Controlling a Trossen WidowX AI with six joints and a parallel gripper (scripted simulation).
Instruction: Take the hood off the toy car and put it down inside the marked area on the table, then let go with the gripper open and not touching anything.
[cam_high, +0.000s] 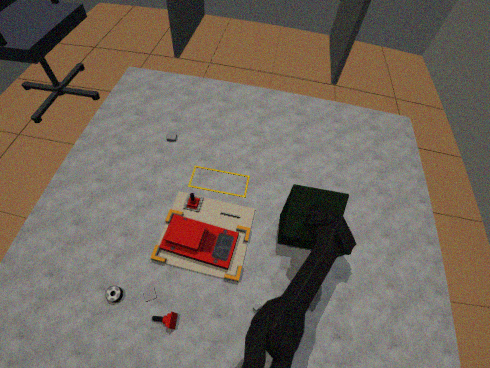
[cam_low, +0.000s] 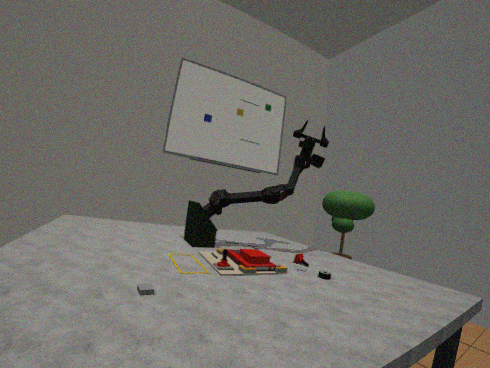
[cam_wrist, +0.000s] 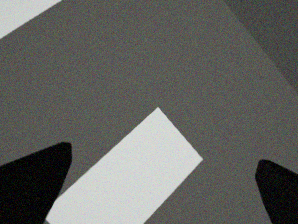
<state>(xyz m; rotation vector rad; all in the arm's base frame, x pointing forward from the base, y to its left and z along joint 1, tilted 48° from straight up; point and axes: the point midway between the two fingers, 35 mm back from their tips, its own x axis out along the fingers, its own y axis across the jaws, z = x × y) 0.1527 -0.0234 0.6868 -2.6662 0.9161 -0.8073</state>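
The red hood is 24 cm ahead of my gripper tip, 36 cm to the right of it and 61 cm below it. From my gripper tip the other things lie so: grey disc: 45 cm ahead, 70 cm to the right, 65 cm below.
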